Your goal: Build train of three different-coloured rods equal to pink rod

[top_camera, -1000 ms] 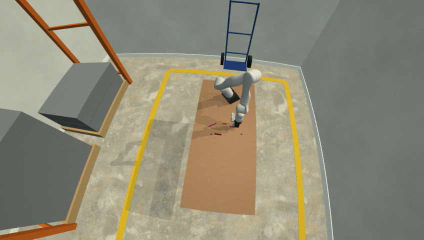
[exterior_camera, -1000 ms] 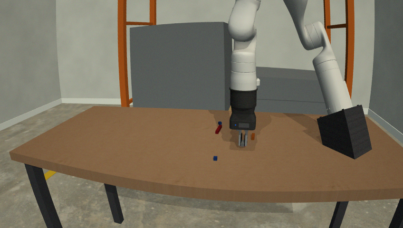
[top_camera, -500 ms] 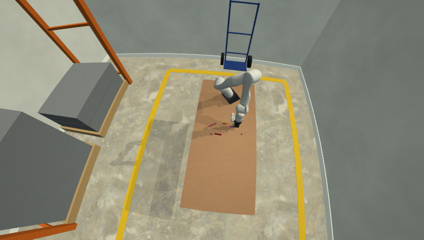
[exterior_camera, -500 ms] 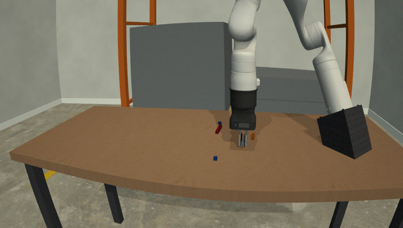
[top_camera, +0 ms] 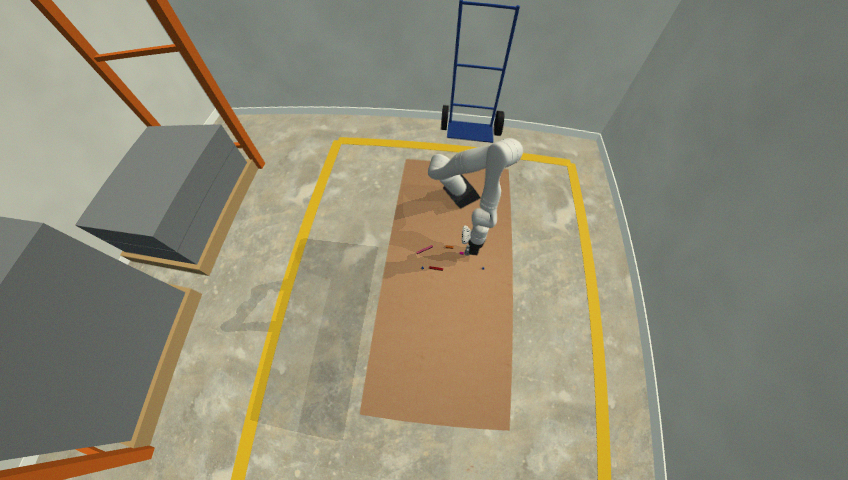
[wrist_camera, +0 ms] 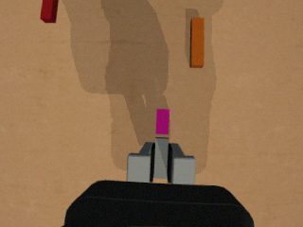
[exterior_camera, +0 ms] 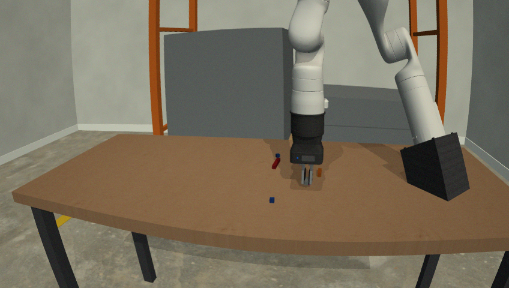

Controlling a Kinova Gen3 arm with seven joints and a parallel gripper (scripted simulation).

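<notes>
The grey rod is 10 mm below my hand. Also, from my hand: red rod (90 mm ahead, 160 mm to the right, 30 mm below); orange rod (40 mm behind, 90 mm to the right, 30 mm below); magenta rod (30 mm to the right, 30 mm below).
</notes>
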